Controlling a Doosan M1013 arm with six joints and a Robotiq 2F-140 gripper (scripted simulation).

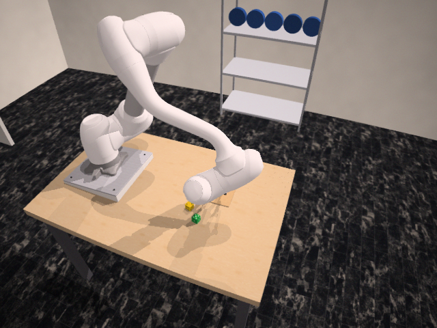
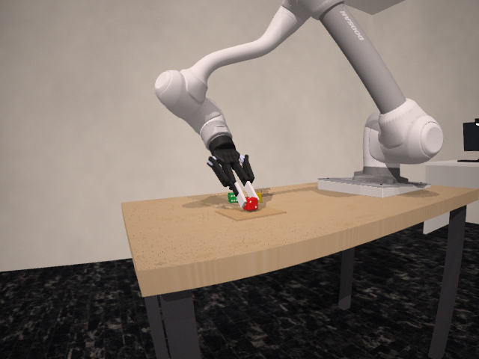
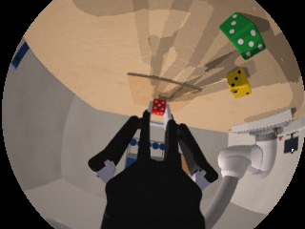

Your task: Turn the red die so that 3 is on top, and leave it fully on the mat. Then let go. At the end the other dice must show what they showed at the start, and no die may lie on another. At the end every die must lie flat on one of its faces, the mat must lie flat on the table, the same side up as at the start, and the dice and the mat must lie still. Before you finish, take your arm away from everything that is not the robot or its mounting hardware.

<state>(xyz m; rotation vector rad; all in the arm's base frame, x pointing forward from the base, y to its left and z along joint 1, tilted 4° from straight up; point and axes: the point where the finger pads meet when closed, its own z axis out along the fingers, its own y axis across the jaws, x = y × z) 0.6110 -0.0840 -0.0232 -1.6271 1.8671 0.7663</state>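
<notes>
Now: hand 20 mm to the right of the red die and 20 mm above it. Round my hand: mat 20 mm to the left, 50 mm below; then green die 70 mm behind, 160 mm to the right, 30 mm below; then yellow die 110 mm behind, 100 mm to the right, 30 mm below.
</notes>
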